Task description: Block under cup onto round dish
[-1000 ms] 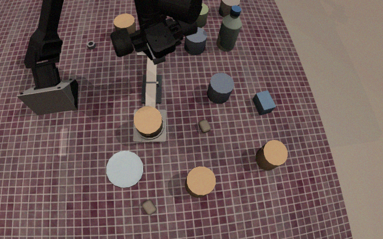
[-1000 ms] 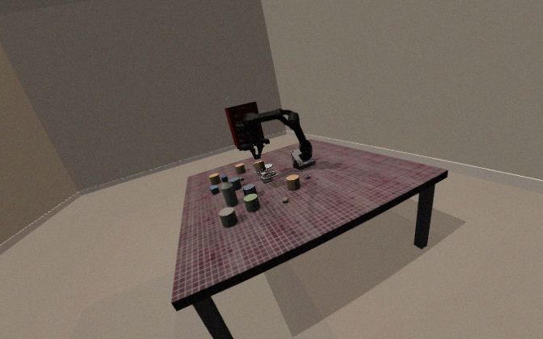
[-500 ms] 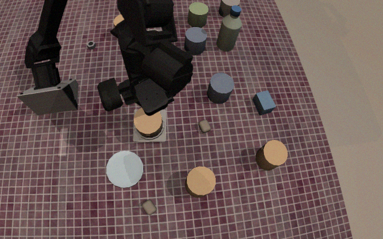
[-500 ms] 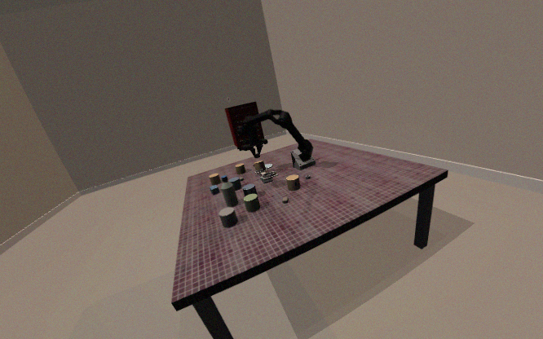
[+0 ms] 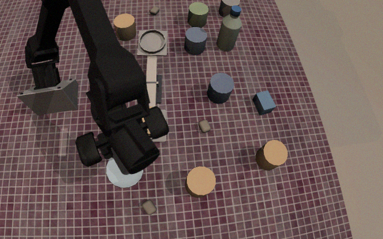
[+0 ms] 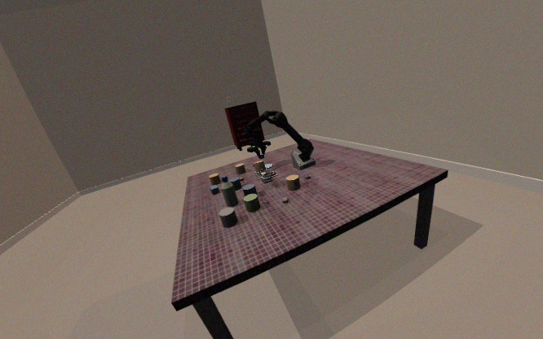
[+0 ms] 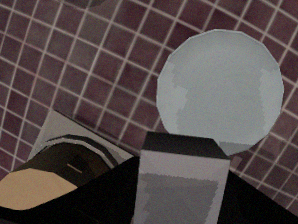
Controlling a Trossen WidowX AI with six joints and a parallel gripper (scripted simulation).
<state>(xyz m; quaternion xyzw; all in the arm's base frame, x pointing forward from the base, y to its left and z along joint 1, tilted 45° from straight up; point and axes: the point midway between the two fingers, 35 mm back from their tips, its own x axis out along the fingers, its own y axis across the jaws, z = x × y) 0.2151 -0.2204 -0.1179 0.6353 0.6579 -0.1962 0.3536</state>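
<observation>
My gripper tip is now 90 mm above the round pale dish, 30 mm to the left of it and 30 mm past it. Round my gripper tip: nut (420 mm to the left, 100 mm behind, 90 mm below); then blue cube (410 mm ahead, 90 mm to the left, 80 mm below); then grey block (10 mm above).
</observation>
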